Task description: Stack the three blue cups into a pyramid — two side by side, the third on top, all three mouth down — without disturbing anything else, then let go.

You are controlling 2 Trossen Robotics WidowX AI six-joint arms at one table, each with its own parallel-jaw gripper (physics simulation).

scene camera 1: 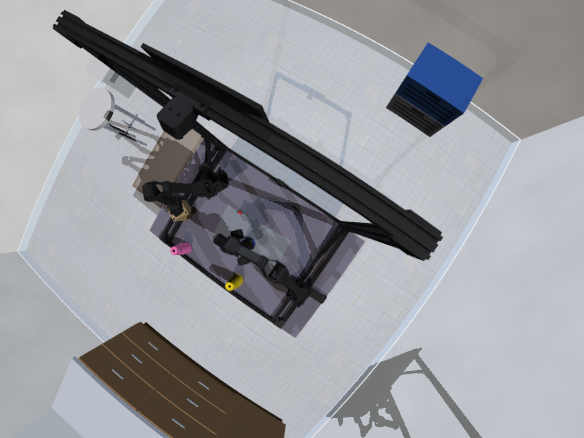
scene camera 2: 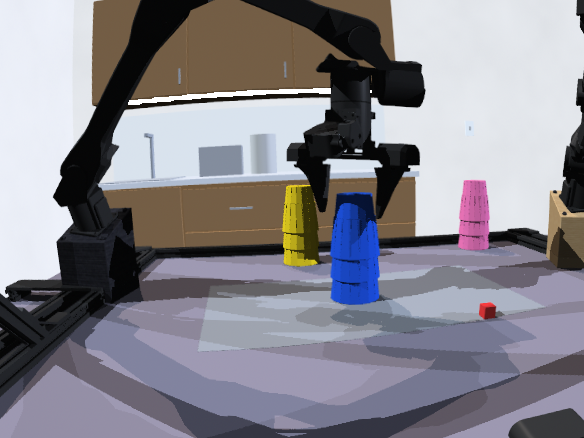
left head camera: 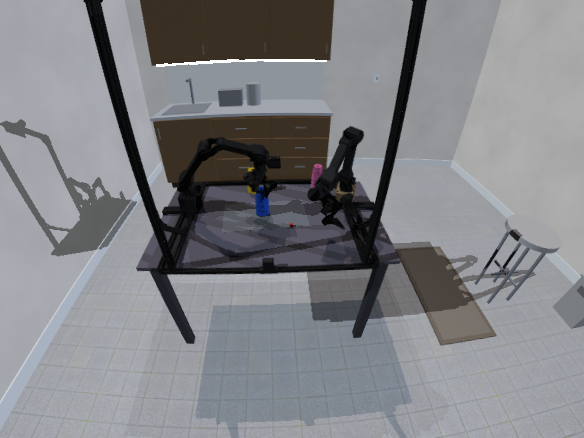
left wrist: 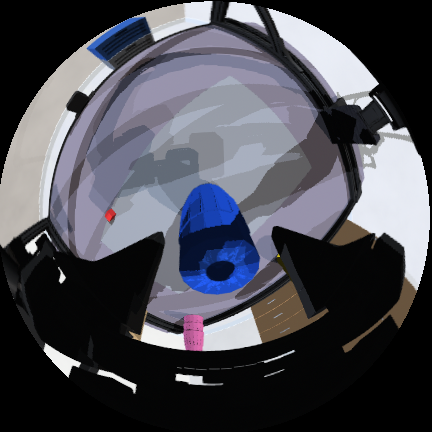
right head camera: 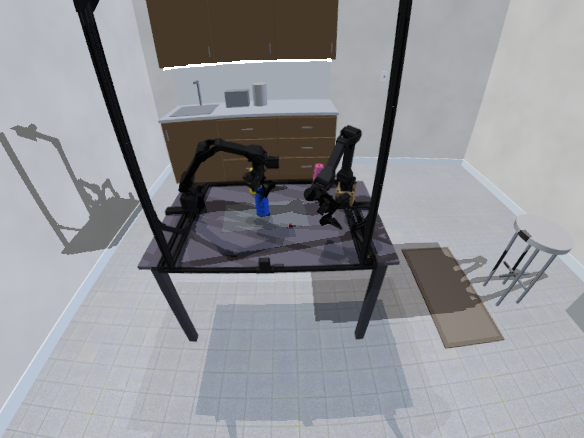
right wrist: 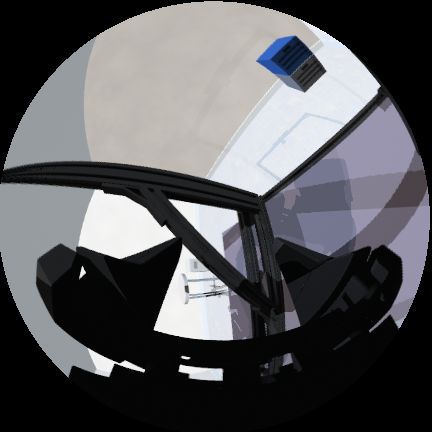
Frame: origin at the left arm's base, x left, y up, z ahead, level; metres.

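Seen in the pictures: left gripper, fingertip midpoint: (scene camera 2: 349, 215) (left head camera: 260, 194) (left wrist: 219, 234) (right head camera: 259, 194); right gripper, fingertip midpoint: (scene camera 1: 215, 163) (left head camera: 350, 223) (right head camera: 347, 223) (right wrist: 228, 242); left arm's base, link origin: (scene camera 1: 298, 295) (scene camera 2: 94, 224) (left head camera: 188, 191) (right head camera: 190, 192); right arm's base, link origin: (scene camera 1: 176, 210) (scene camera 2: 579, 203) (left head camera: 346, 187) (right head camera: 346, 186).
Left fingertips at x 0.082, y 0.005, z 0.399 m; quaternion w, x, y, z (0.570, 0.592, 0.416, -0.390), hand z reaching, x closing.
Offsets run from my left fingertips to a thing's top centre.
The three blue cups @(dx +0.004, dy -0.003, dz +0.008 m) (left head camera: 262, 207) (right head camera: 262, 207) @(dx +0.004, dy +0.029, dz +0.008 m) (scene camera 2: 355, 245) (left wrist: 209, 206) stand nested in one upright, mouth-down stack on the pale rectangle (scene camera 2: 240, 330) on the table. My left gripper (scene camera 2: 352, 213) (left wrist: 219, 234) is open and points down over the stack. Its fingertips are on either side of the top cup in scene camera 2, a little below its top, with gaps beside it. In scene camera 1 my left arm mostly hides the stack. My right gripper (left head camera: 334, 224) (right head camera: 331, 224) (right wrist: 228, 242) is open and empty, well away to the right in the head views.
A yellow cup stack @(dx +0.201, dy +0.029, dz -0.134 m) (scene camera 2: 299, 225) (scene camera 1: 234, 282) stands behind the blue one. A pink cup stack @(dx +0.380, dy +0.029, dz +0.228 m) (scene camera 2: 474, 215) (scene camera 1: 181, 248) stands at the back right in scene camera 2. A small red cube @(dx -0.060, dy -0.106, dz +0.193 m) (scene camera 2: 487, 310) (left wrist: 110, 215) lies right of the blue cups there. Black frame rails edge the table.
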